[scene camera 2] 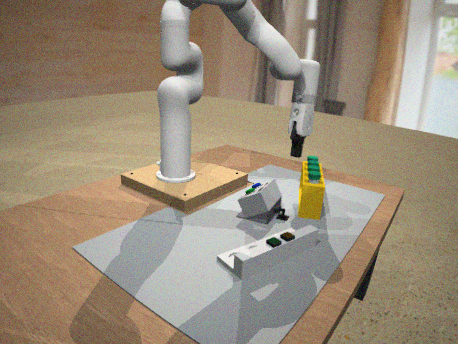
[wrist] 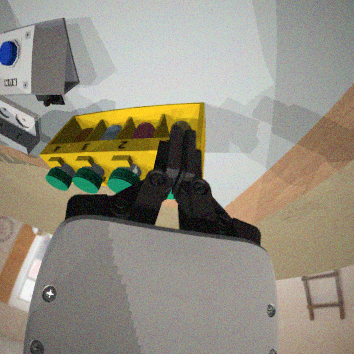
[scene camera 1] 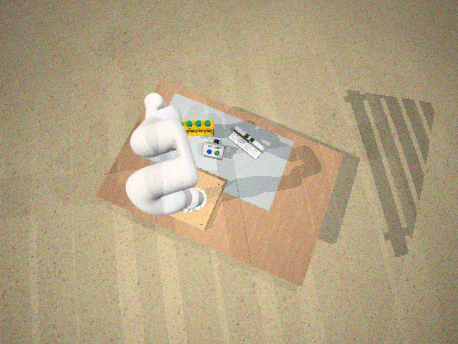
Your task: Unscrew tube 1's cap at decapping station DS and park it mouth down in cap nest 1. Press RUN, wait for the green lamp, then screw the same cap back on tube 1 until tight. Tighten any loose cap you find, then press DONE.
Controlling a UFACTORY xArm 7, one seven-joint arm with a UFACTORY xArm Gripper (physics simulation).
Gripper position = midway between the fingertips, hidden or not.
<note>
In view: my gripper [scene camera 2: 295, 156], a grey button box [scene camera 2: 260, 203] and a grey mat [scene camera 2: 167, 261].
My gripper is seen too in the wrist view [wrist: 178, 141]. The grey button box shows as well in the wrist view [wrist: 44, 66]. The grey mat also shows in the wrist view [wrist: 265, 80] and in scene camera 1 [scene camera 1: 255, 181].
</note>
